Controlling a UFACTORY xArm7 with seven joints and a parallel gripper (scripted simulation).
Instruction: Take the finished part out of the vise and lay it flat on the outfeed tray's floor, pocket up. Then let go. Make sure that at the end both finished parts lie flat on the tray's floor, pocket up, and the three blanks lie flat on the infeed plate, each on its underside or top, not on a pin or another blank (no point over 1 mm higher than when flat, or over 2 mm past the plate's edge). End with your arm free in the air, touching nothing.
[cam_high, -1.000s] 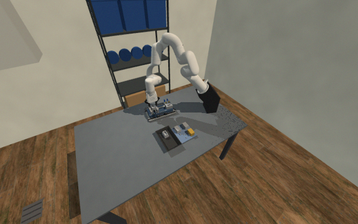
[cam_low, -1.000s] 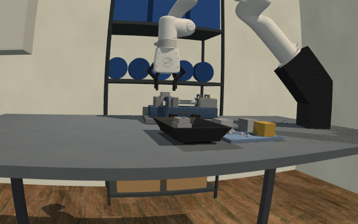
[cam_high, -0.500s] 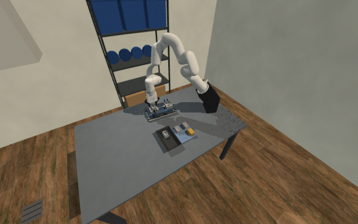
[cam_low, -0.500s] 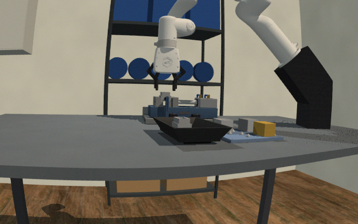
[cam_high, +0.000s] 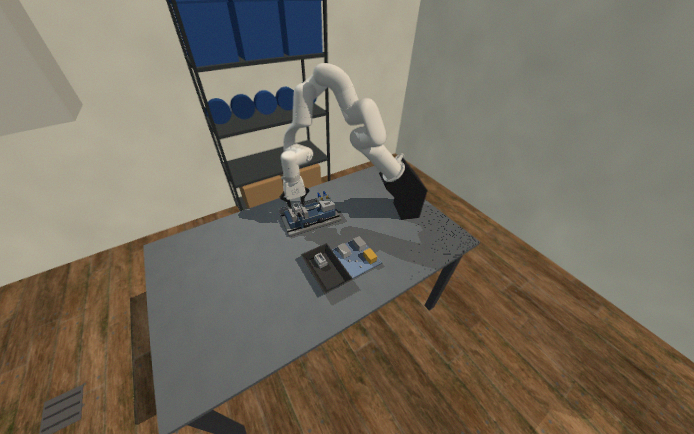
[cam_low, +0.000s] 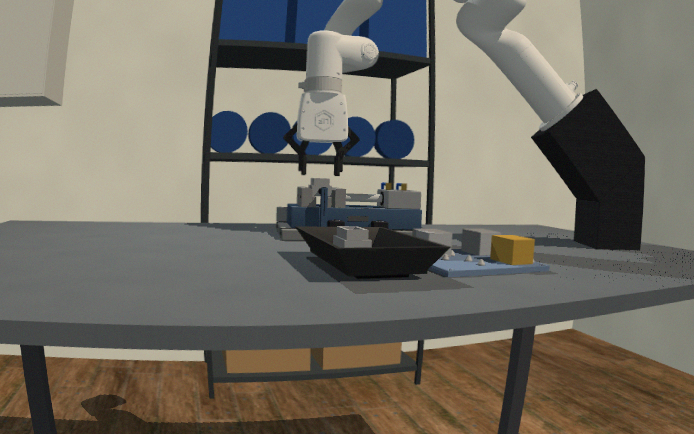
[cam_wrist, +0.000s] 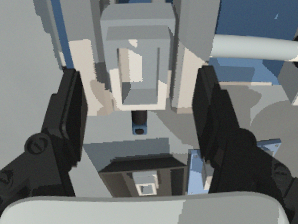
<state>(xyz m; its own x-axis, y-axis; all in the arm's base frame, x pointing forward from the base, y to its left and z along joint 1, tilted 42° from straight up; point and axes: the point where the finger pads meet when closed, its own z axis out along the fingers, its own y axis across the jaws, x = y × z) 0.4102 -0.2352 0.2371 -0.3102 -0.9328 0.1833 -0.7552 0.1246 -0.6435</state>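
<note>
My gripper is now 10 cm above the blue vise, 6 cm past it and 3 cm to the right of it. Round my hand: yellow block (45 cm to the left, 11 cm below, 6 cm behind); blue fixture plate (39 cm to the left, 13 cm below, 3 cm behind).
</note>
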